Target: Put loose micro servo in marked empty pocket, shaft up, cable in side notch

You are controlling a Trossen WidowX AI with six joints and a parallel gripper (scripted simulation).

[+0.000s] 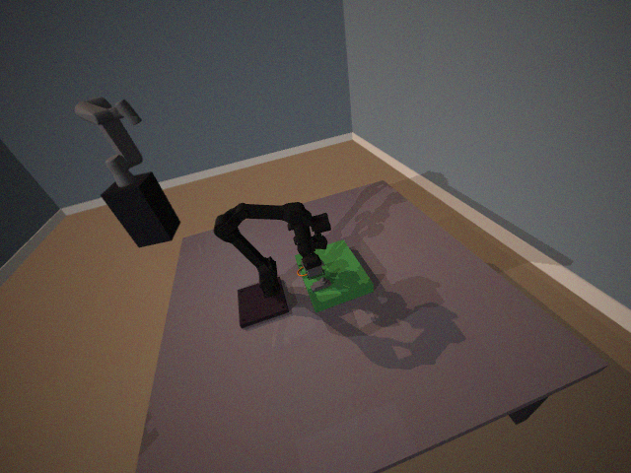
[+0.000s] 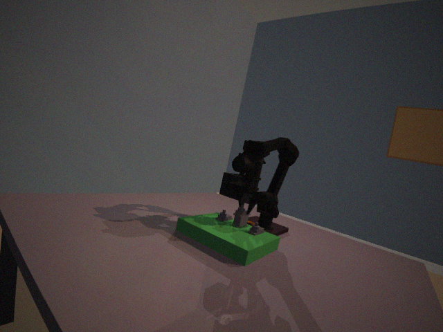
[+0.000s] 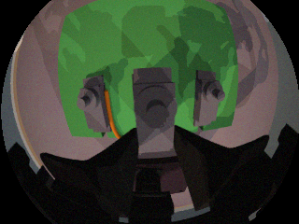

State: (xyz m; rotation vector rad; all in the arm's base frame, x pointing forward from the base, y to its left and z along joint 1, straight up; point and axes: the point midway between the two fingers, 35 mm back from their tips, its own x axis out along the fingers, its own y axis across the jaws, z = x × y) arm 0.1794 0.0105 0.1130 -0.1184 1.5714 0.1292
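My gripper tip is now 120 mm short of the green deck, 70 mm above it and 20 mm to the right of it.
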